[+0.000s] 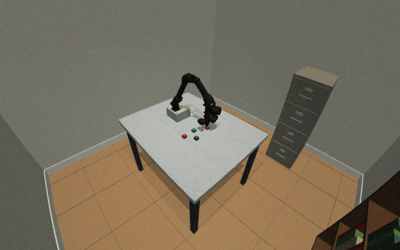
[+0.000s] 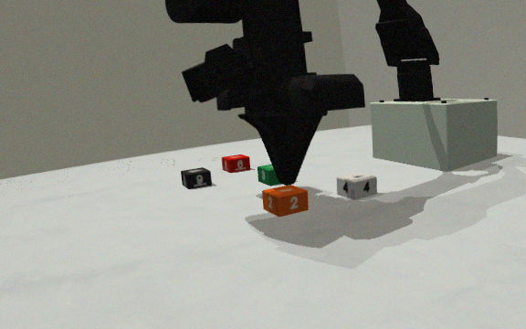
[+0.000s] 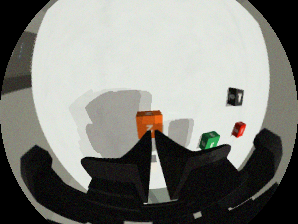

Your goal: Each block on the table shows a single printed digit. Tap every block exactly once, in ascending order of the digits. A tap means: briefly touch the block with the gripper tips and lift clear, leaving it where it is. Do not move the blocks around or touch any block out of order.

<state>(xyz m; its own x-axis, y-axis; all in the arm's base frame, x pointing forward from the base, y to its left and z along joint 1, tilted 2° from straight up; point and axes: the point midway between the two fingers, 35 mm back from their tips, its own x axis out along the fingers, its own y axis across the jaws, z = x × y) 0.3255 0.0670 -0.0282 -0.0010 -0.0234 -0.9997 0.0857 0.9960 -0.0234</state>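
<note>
Right now my gripper tip is 1 cm short of the orange block and 1 cm above it. From my gripper tip the other things lie so: black block 3 cm ahead, 17 cm to the right, 1 cm below; green block 6 cm behind, 11 cm to the right, 1 cm below; white block 8 cm behind, 2 cm to the left, 1 cm below.
</note>
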